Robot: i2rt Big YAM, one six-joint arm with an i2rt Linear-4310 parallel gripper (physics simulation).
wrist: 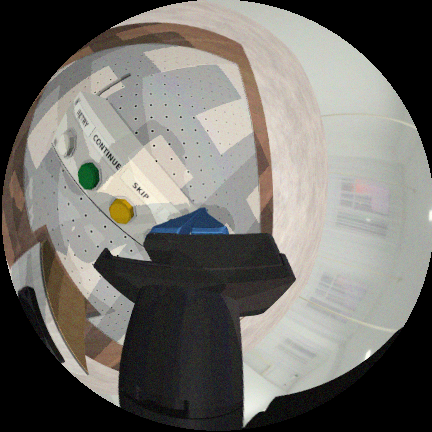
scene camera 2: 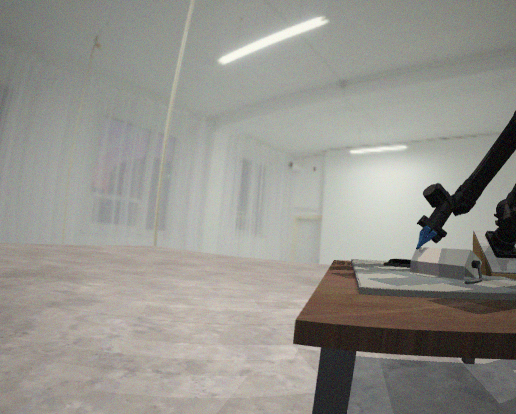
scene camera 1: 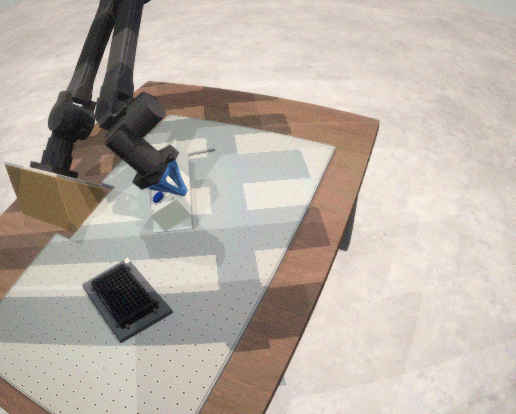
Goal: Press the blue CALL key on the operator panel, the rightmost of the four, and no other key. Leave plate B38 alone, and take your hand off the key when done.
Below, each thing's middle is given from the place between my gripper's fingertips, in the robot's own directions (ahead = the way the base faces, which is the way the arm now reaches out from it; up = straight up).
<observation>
My hand is 24 cm to the left of the black ridged tray (scene camera 1: pixel 125 298), 6 cm above it and 3 cm past it.
</observation>
